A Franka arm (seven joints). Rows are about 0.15 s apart.
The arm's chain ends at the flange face. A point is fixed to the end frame.
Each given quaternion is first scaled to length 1.
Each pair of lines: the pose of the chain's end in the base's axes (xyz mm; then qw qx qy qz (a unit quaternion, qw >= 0)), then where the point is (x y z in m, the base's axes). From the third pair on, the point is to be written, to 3 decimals.
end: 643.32 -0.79 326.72 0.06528 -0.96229 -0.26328 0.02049
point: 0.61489 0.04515 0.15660
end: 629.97 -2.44 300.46 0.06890 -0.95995 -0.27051 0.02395
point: 0.59952 0.04402 0.13083
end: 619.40 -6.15 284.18 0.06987 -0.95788 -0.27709 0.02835
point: 0.587 0.040 0.115
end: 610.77 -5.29 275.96 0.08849 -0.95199 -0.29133 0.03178
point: 0.574 0.046 0.109
